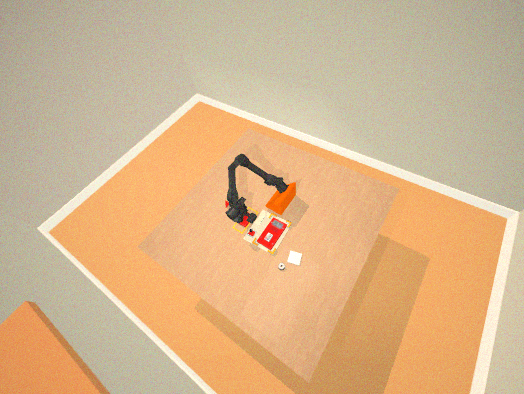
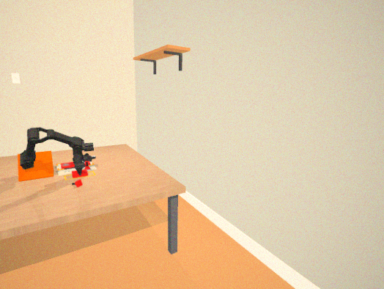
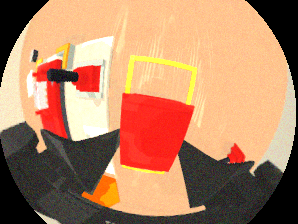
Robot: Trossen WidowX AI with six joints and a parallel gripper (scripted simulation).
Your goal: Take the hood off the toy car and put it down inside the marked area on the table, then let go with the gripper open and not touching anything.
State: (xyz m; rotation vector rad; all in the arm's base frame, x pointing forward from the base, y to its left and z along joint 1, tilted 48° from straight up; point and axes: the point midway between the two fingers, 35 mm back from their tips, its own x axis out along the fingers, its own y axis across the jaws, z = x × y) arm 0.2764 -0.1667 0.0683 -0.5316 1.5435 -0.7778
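Right now the red hood is 1 cm above my gripper tip. The rest, counted from my gripper tip: wheel (36 cm to the left, 18 cm ahead); white square (41 cm to the left, 10 cm ahead, 1 cm below).
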